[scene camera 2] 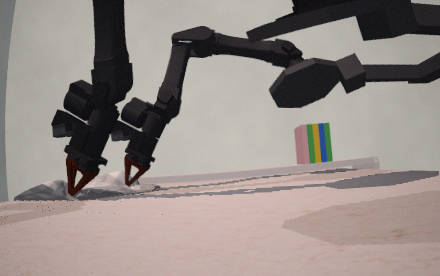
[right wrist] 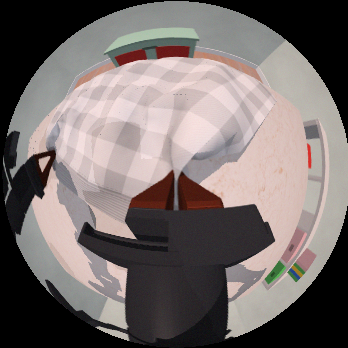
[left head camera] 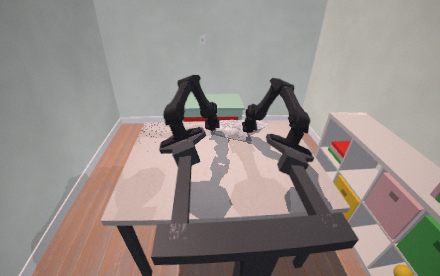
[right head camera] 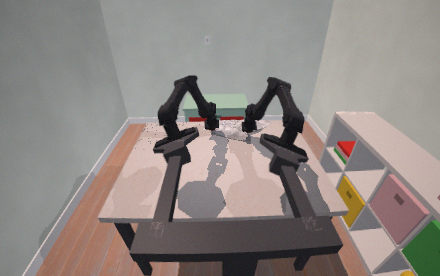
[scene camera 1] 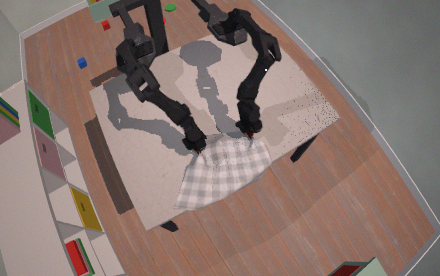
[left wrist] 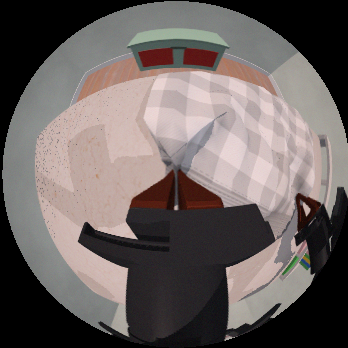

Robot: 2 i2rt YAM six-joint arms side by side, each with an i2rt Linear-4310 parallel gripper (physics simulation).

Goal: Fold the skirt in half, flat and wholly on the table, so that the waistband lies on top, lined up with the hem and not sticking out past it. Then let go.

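Note:
The grey-and-white checked skirt [left head camera: 234,132] [right head camera: 233,131] [scene camera 1: 220,175] [scene camera 2: 42,191] [left wrist: 200,102] [right wrist: 150,110] lies low and rumpled on the table [left head camera: 145,185] [scene camera 1: 150,180]. In scene camera 1 its hem reaches the lower table edge and seems to stick past it. The ribbed waistband [left wrist: 235,194] [right wrist: 107,200] spans between the grippers, opposite the hem. My left gripper [scene camera 1: 250,135] [scene camera 2: 73,194] [left wrist: 175,173] is shut on the skirt at one waistband end. My right gripper [scene camera 1: 198,151] [scene camera 2: 129,184] [right wrist: 175,174] is shut on the other end. Both fingertips are near the tabletop; the pinched cloth is partly hidden.
A green cabinet [left head camera: 220,100] [left wrist: 178,39] stands beyond the table's far side. A white shelf unit [left head camera: 350,120] [right head camera: 357,119] stands at the right in the head views. Blue [scene camera 1: 82,63] and red [scene camera 1: 105,25] blocks lie on the floor.

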